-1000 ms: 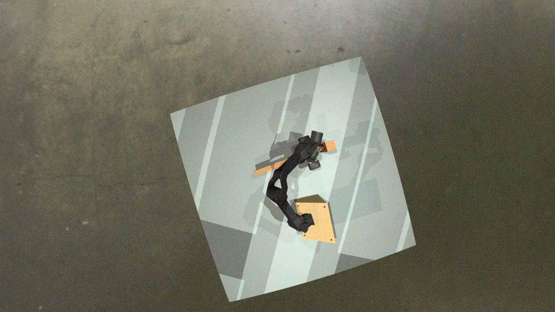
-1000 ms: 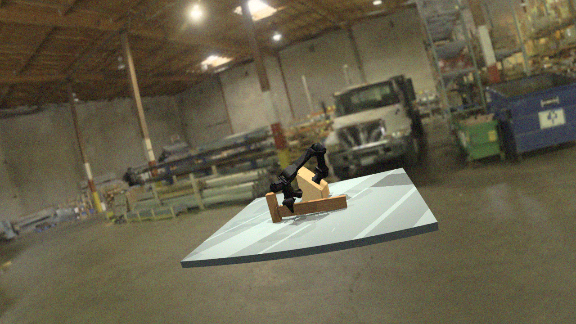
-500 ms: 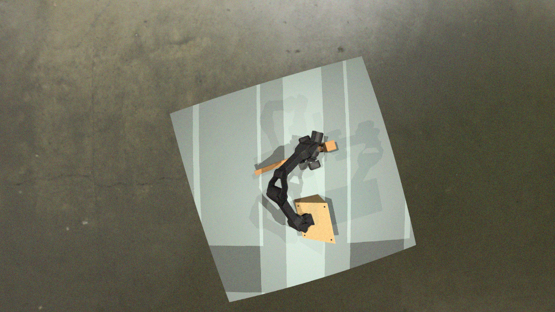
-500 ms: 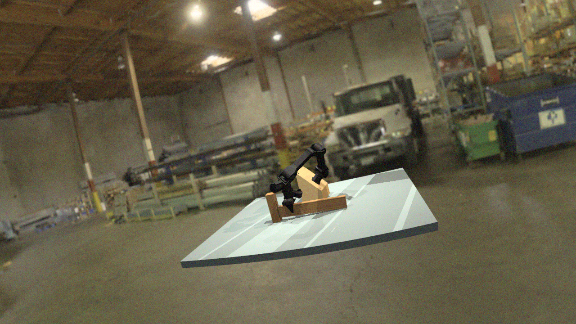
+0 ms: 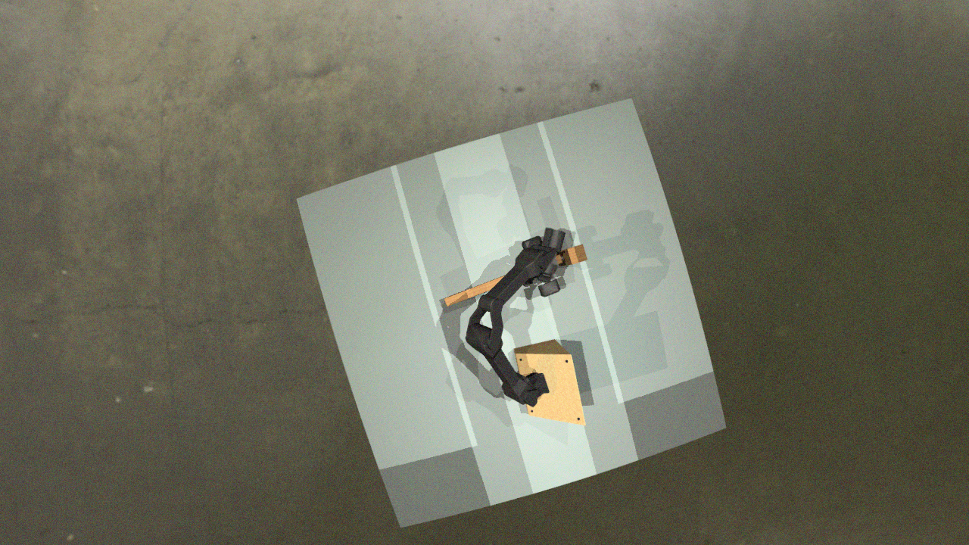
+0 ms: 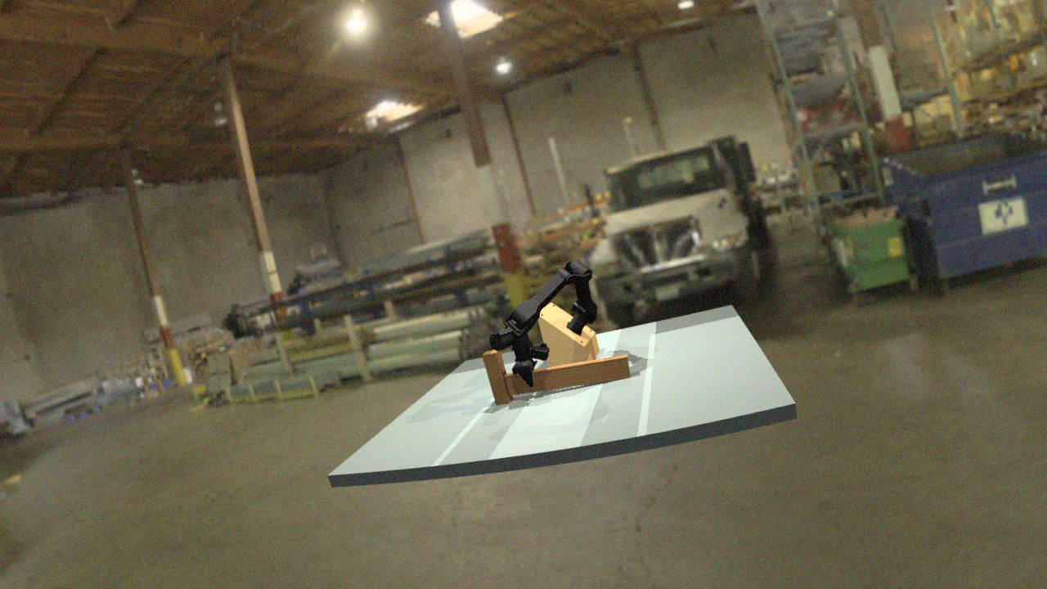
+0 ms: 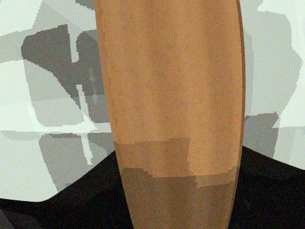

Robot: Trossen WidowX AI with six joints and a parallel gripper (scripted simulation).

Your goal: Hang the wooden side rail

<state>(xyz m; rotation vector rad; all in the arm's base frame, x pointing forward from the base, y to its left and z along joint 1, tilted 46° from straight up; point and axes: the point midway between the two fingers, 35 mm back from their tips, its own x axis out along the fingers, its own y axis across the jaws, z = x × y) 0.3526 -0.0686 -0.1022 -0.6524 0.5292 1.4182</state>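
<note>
The headboard post lies 11 cm to the right of my gripper tip and 4 cm above it.
</note>
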